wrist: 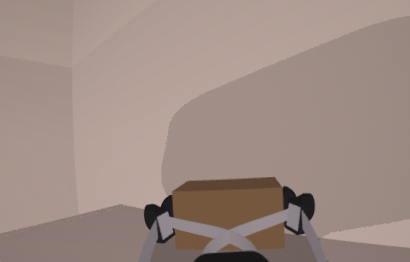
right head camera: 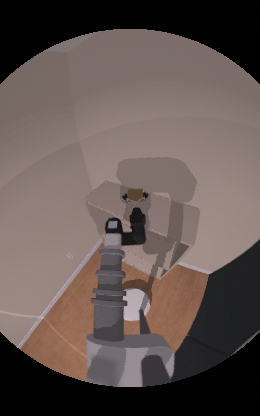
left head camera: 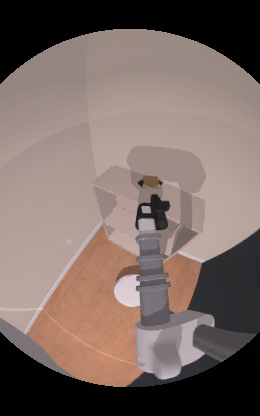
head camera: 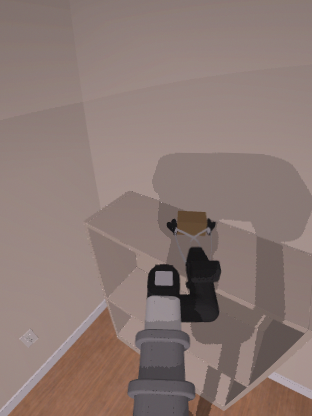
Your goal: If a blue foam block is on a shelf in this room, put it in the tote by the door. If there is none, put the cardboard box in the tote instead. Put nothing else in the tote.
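Places are measured from the robot's base along level axes (x ahead, y left, z up), in centimetres.
Where they show: gripper, fingertip midpoint: [wrist: 229, 206] [right head camera: 134, 193] [left head camera: 149, 180] [head camera: 190, 220]; robot's base, link origin: [right head camera: 131, 303] [left head camera: 131, 289].
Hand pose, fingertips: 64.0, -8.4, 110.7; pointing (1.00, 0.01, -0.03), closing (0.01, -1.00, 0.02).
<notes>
Things, the pixels of their top centre, and the offset from my fingertips, as dx, dy, dz. "pt": a spot on its surface instead. Level surfaces: height alone.
- brown cardboard box, top centre: [wrist: 228, 183] [head camera: 192, 216] [right head camera: 134, 191] [left head camera: 150, 178] -1.1, -0.1, +2.5
- beige shelf unit, surface spot: [wrist: 100, 230] [head camera: 132, 212] [left head camera: 116, 176] pt +13.9, +21.3, -7.5
- corner with the left wall, surface spot: [head camera: 40, 210] pt +16.4, +63.1, -9.0
- wooden floor, surface height: dz -113.4
The brown cardboard box [head camera: 192, 220] [left head camera: 150, 180] [right head camera: 135, 193] [wrist: 228, 205] is upright between the fingertips, over the top board of a beige shelf unit [head camera: 125, 212] [left head camera: 116, 177] [right head camera: 104, 194] [wrist: 100, 230]. My gripper [head camera: 192, 227] [left head camera: 150, 184] [right head camera: 135, 197] [wrist: 229, 206] is shut on the box, with one dark fingertip pressed against each side. The box appears to hang a little above the board; the exact gap is hard to tell. A blue foam block and the tote do not show in these views. Parts of the lower shelves are hidden by my arm.
The shelf unit stands against the back wall [head camera: 200, 110], near the corner with the left wall [head camera: 40, 210]. A white round object [left head camera: 127, 291] [right head camera: 136, 304] is on the wooden floor [left head camera: 90, 300] [right head camera: 75, 305] below the arm.
</notes>
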